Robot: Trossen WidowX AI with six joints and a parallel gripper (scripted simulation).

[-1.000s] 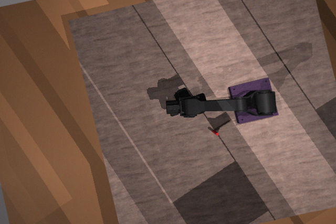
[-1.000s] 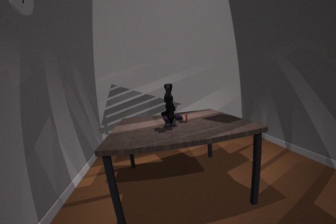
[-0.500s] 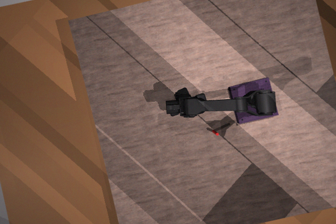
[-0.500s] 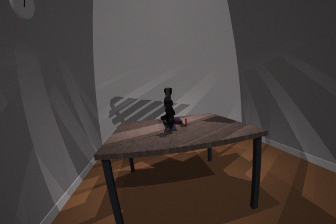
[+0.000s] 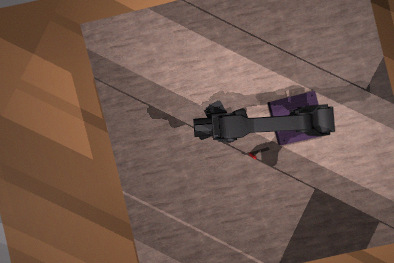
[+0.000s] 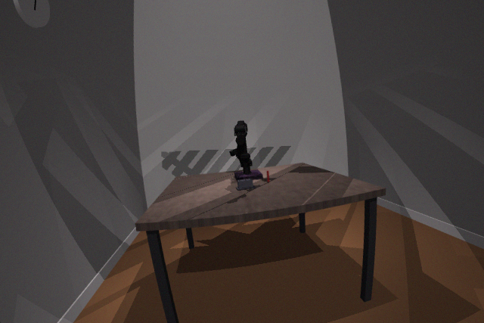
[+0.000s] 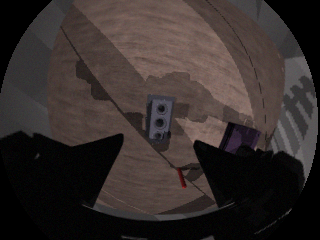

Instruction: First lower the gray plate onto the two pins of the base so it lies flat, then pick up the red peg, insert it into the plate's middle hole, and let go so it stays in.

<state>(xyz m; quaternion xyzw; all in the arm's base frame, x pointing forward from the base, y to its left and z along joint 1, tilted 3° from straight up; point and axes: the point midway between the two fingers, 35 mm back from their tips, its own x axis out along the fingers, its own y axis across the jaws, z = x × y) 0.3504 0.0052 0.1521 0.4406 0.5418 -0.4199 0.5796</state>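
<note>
My gripper tip is now 160 mm to the right of the red peg, 150 mm past it and 100 mm above it. From my gripper tip the other things lie so: base (130 mm below); gray plate (90 mm below).
</note>
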